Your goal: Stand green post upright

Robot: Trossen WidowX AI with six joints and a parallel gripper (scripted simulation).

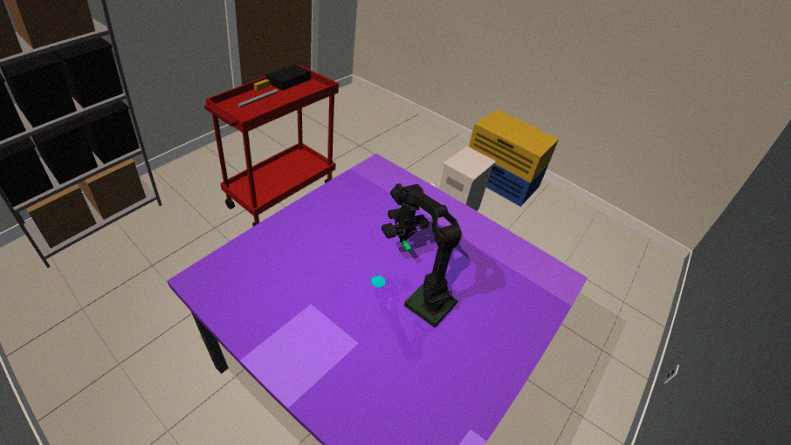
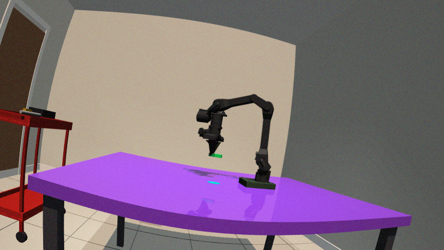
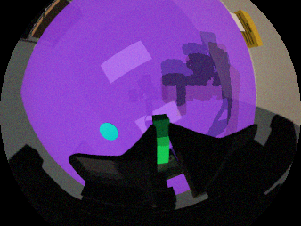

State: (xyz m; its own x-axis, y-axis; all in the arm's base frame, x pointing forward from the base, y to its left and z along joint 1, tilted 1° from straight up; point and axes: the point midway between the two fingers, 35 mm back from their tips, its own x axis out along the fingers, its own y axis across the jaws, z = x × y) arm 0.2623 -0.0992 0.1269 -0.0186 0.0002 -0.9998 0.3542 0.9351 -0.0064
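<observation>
Now: the green post 2 cm behind my gripper tip and 1 cm to the left of it. Round my gripper tip: cyan circle: 15 cm to the left, 12 cm below, 2 cm behind.
</observation>
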